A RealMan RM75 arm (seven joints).
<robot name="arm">
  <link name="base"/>
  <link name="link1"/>
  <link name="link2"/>
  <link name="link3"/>
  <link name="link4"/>
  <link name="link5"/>
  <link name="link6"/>
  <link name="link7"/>
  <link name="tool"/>
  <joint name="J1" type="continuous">
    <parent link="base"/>
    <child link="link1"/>
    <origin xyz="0 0 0.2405"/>
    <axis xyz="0 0 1"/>
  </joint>
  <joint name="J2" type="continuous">
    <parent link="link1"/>
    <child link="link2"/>
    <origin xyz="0 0 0" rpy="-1.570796 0 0"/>
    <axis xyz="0 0 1"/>
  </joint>
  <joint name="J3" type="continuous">
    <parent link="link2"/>
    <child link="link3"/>
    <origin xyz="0 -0.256 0" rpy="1.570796 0 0"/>
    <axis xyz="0 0 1"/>
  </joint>
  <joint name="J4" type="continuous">
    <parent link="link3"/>
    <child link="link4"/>
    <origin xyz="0 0 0" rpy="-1.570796 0 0"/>
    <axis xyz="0 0 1"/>
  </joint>
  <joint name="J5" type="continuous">
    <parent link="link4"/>
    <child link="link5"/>
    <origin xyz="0 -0.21 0" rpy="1.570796 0 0"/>
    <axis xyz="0 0 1"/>
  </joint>
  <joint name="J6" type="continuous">
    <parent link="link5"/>
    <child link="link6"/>
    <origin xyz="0 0 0" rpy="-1.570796 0 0"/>
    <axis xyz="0 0 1"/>
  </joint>
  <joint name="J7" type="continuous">
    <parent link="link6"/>
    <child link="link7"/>
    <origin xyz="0 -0.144 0" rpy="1.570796 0 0"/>
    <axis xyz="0 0 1"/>
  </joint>
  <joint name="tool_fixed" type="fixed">
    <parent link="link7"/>
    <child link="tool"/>
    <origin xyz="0 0 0"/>
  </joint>
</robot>
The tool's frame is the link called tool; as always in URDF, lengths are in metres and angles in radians. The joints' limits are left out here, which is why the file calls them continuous.
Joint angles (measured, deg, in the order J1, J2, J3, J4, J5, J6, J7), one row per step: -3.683 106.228 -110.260 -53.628 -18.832 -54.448 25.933; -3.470 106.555 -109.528 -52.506 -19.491 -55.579 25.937; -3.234 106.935 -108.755 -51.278 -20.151 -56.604 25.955; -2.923 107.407 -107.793 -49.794 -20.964 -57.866 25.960; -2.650 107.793 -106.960 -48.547 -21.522 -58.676 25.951; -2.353 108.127 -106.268 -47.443 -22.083 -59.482 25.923; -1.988 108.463 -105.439 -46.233 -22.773 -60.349 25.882; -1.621 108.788 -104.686 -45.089 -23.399 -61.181 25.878; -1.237 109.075 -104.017 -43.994 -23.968 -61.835 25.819; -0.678 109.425 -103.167 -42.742 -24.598 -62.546 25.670; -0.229 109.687 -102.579 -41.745 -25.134 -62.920 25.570; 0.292 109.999 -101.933 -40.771 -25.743 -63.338 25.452; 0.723 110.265 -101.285 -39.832 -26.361 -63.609 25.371; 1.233 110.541 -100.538 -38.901 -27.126 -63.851 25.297; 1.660 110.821 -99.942 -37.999 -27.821 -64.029 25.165; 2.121 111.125 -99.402 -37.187 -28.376 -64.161 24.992; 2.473 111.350 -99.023 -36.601 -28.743 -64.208 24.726; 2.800 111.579 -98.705 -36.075 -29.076 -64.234 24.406; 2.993 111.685 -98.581 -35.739 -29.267 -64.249 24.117; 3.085 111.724 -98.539 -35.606 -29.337 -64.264 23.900
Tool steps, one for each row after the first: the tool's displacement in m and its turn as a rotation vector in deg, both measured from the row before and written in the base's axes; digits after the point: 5 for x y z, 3 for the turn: 0.00189 -0.00062 -0.00006 0.052 0.023 0.251; 0.00237 -0.00059 -0.00038 0.039 0.017 0.058; 0.00261 -0.00069 -0.00054 0.047 0.050 0.108; 0.00273 -0.00025 -0.00028 0.118 0.006 -0.179; 0.00188 -0.00025 -0.00056 0.015 0.002 0.016; 0.00209 -0.00007 -0.00038 0.024 -0.075 0.046; 0.00171 -0.00008 -0.00055 -0.019 0.012 0.050; 0.00179 0.00007 -0.00070 -0.043 -0.087 -0.019; 0.00157 0.00090 -0.00062 0.060 -0.125 0.060; 0.00156 0.00062 -0.00100 -0.079 -0.202 -0.086; 0.00086 0.00102 -0.00119 -0.069 -0.170 0.057; 0.00158 0.00065 -0.00103 -0.088 -0.243 -0.147; 0.00132 0.00110 -0.00104 -0.106 -0.315 -0.072; 0.00141 0.00049 -0.00159 -0.182 -0.326 -0.134; 0.00074 0.00094 -0.00165 -0.104 -0.242 -0.073; 0.00050 0.00082 -0.00125 -0.019 -0.279 -0.016; 0.00027 0.00074 -0.00141 -0.017 -0.295 0.031; 0.00029 0.00026 -0.00094 -0.040 -0.286 0.065; 0.00003 0.00018 -0.00037 0.017 -0.190 0.100
